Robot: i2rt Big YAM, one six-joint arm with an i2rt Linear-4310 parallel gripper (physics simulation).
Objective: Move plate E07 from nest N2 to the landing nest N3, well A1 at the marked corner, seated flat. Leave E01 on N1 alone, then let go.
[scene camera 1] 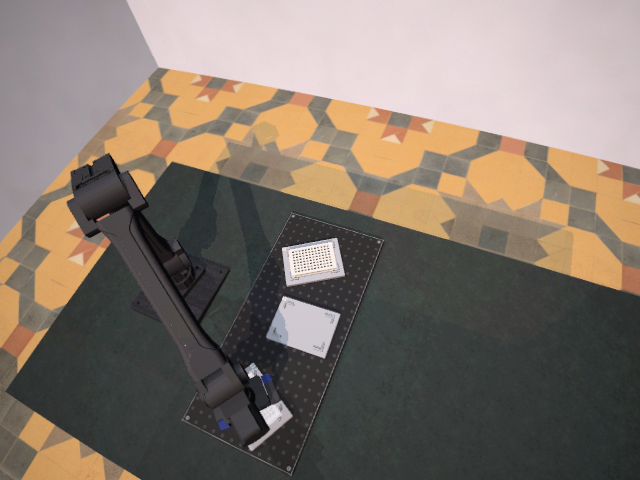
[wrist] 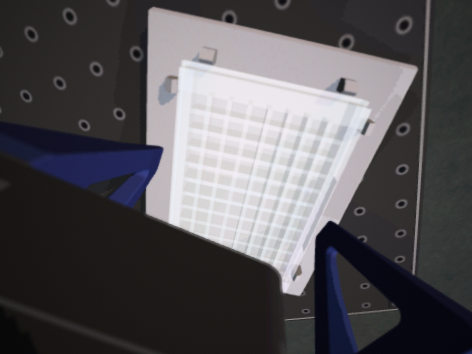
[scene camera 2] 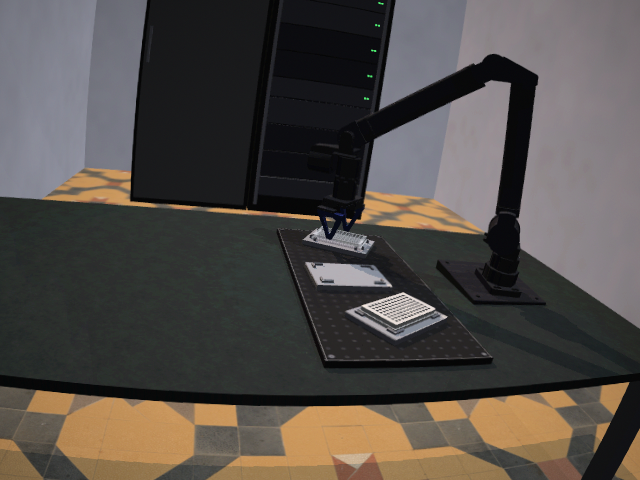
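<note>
My gripper (scene camera 1: 244, 401) (scene camera 2: 337, 233) (wrist: 244, 195) is open, its blue fingers apart above a clear gridded plate (scene camera 1: 271, 413) (scene camera 2: 351, 237) (wrist: 260, 165), with nothing between them. That plate lies inside the corner posts of a pale nest (wrist: 280, 50); its near end is hidden by the gripper body in the wrist view. The empty middle nest (scene camera 1: 305, 328) (scene camera 2: 348, 275) has corner brackets; its A1 mark is not legible. A cream plate with dark wells (scene camera 1: 312, 259) (scene camera 2: 398, 308) sits on the third nest (scene camera 1: 287, 281) (scene camera 2: 372, 324). No plate or nest labels are readable.
All three nests stand in a row, turned differently, on a black perforated board (scene camera 1: 310, 387) (scene camera 2: 413, 353) (wrist: 65, 105) on the dark green table (scene camera 1: 439, 361) (scene camera 2: 155, 299). The arm's base plate (scene camera 1: 211, 279) (scene camera 2: 465, 289) is beside the board. A dark cabinet (scene camera 2: 201, 103) stands behind the table.
</note>
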